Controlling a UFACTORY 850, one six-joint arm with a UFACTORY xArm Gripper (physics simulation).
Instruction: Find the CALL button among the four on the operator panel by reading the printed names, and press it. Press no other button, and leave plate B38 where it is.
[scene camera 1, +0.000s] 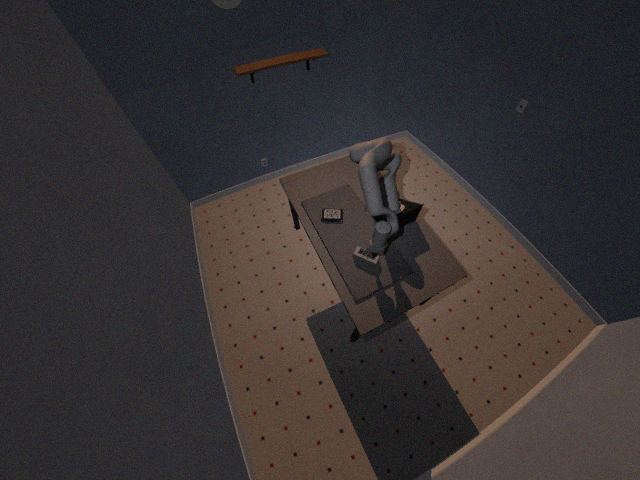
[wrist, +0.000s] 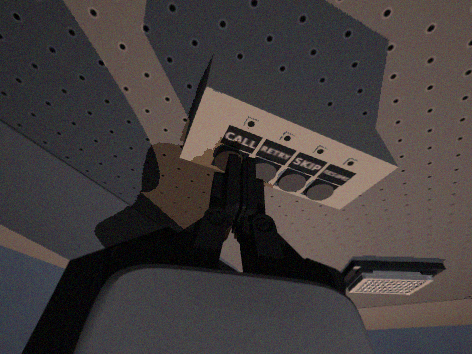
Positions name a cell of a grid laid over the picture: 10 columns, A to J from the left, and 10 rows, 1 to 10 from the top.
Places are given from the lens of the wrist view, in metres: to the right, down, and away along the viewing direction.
my gripper (wrist: F5): 0.00, 0.00, 0.16
operator panel (wrist: F4): 0.00, -0.05, 0.16
